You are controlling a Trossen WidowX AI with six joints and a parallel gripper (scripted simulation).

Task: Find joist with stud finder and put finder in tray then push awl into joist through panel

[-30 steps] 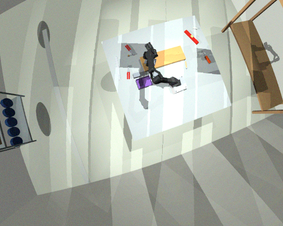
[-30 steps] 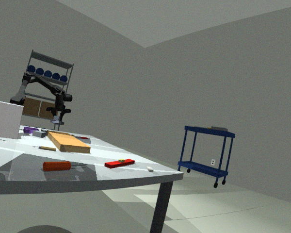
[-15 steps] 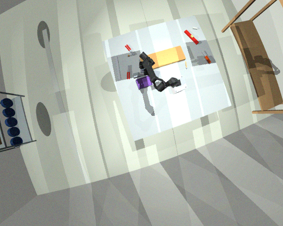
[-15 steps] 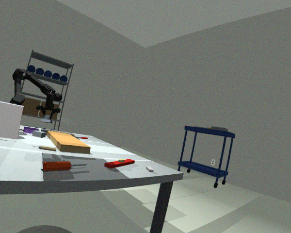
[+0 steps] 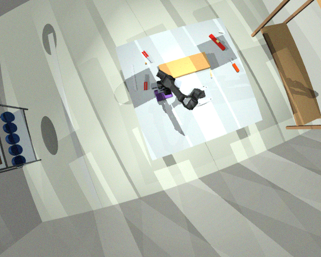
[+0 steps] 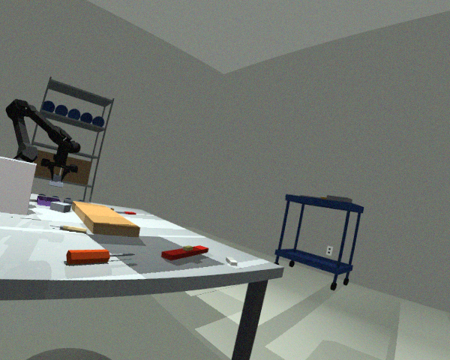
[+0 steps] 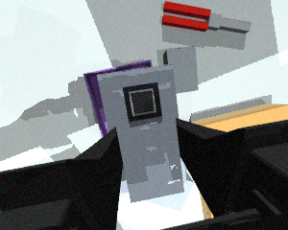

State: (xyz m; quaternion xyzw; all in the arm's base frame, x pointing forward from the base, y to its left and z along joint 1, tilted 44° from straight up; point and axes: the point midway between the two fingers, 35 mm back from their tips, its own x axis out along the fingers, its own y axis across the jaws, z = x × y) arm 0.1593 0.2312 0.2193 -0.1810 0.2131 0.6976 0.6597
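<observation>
My gripper tip is 11 cm above the purple tray and 2 cm past it. From my gripper tip the other things lie so: grey stud finder (2 cm above, 1 cm to the left); then awl (55 cm to the right, 12 cm below, 3 cm ahead); then red level (76 cm to the right, 41 cm ahead, 11 cm below).
</observation>
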